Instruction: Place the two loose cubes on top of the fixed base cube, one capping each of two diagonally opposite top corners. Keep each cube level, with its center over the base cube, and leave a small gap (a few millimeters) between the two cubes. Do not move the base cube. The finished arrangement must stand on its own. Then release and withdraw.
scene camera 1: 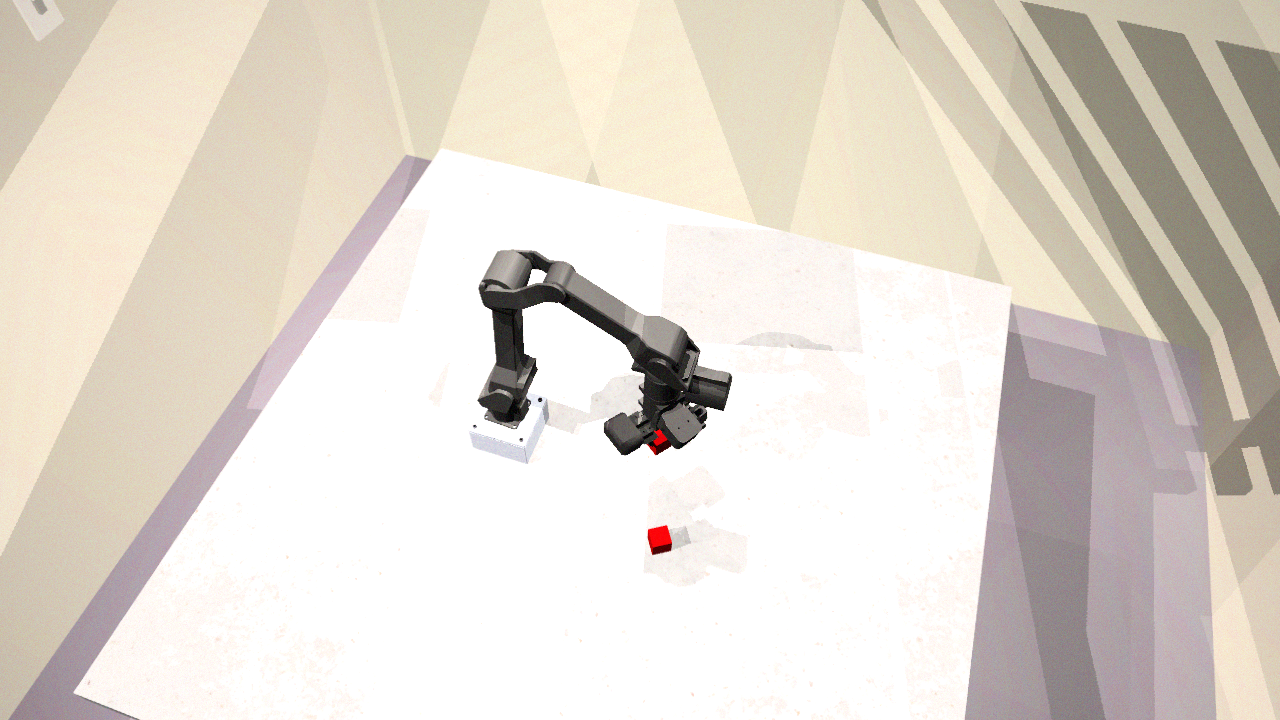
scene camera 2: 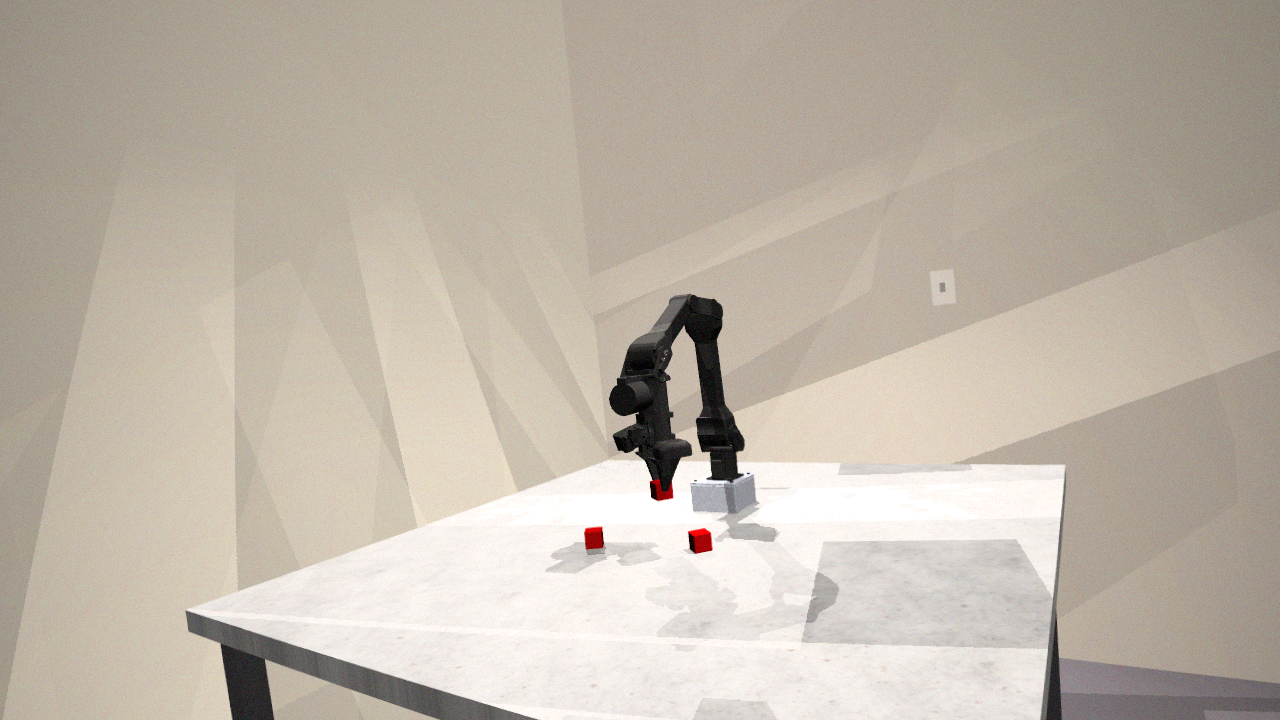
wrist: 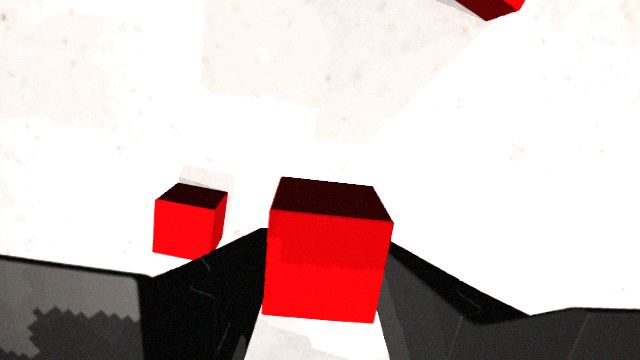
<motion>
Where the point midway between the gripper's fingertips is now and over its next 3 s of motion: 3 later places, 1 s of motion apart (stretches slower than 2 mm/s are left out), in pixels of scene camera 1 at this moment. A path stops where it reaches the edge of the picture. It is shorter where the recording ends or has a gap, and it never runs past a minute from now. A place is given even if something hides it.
My gripper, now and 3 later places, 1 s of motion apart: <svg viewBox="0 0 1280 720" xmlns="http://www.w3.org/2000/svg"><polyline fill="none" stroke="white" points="658,438 678,407 681,407 679,409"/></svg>
</motion>
